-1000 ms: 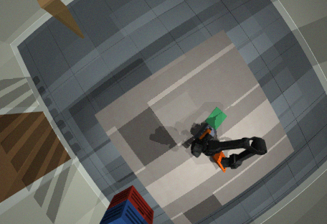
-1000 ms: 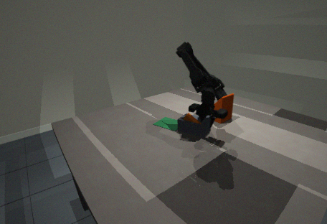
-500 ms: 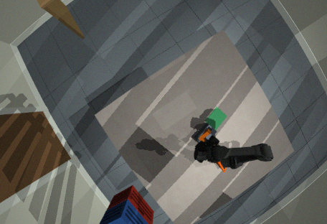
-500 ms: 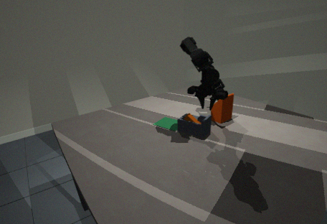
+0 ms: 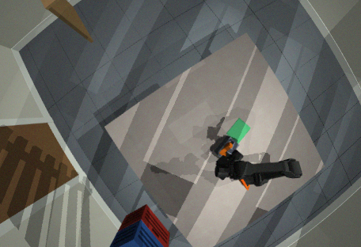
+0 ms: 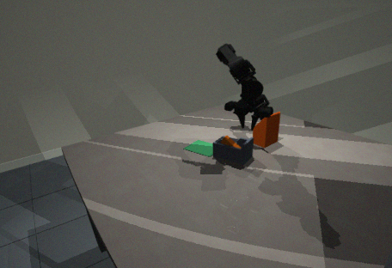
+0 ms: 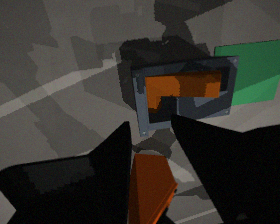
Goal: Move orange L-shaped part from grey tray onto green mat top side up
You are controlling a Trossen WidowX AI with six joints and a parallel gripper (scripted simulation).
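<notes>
Now: gripper tip 1 cm short of the orange L-shaped part, 4 cm to the left of it and 10 cm above it. Round my gripper tip: green mat (6 cm ahead, 21 cm to the right, 16 cm below).
</notes>
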